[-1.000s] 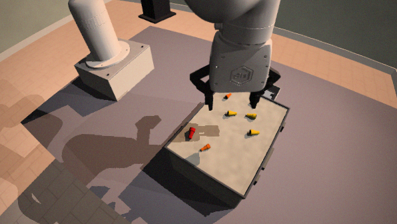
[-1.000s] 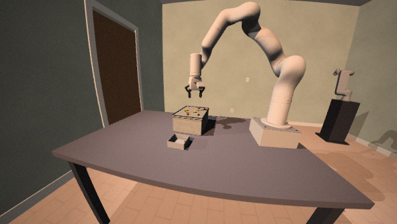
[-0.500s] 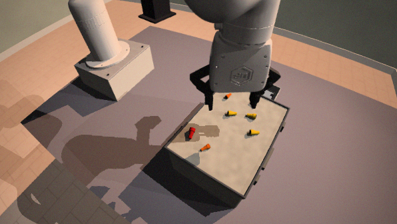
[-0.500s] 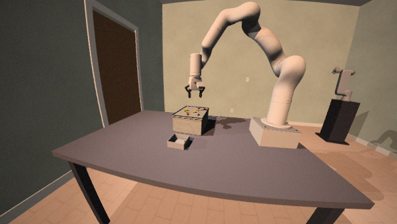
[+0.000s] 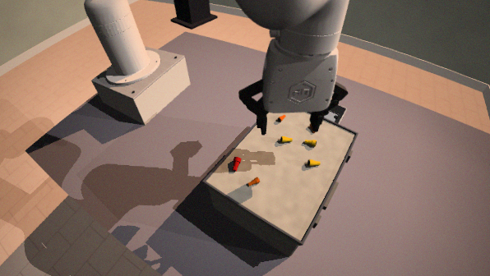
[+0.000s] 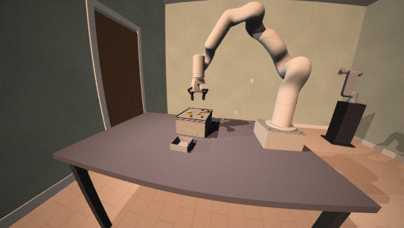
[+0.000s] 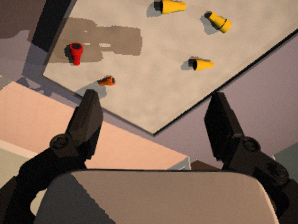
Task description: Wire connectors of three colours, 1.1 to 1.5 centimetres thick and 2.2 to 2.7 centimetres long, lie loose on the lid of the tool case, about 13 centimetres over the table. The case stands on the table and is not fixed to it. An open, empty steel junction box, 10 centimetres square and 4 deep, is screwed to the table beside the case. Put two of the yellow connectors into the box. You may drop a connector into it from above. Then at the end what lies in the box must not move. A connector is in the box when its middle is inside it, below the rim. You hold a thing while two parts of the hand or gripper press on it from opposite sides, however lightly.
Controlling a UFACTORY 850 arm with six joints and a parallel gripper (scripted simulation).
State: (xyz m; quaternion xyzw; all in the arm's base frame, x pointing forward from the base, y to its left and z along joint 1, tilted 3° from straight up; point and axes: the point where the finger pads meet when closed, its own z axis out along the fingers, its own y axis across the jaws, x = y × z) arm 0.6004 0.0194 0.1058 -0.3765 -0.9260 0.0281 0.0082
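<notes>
Right now the tool case is 10 mm ahead of my hand, 20 mm to the left of it and 150 mm below it. From my hand the other things lie so: red connector (60 mm behind, 70 mm to the right, 100 mm below).
</notes>
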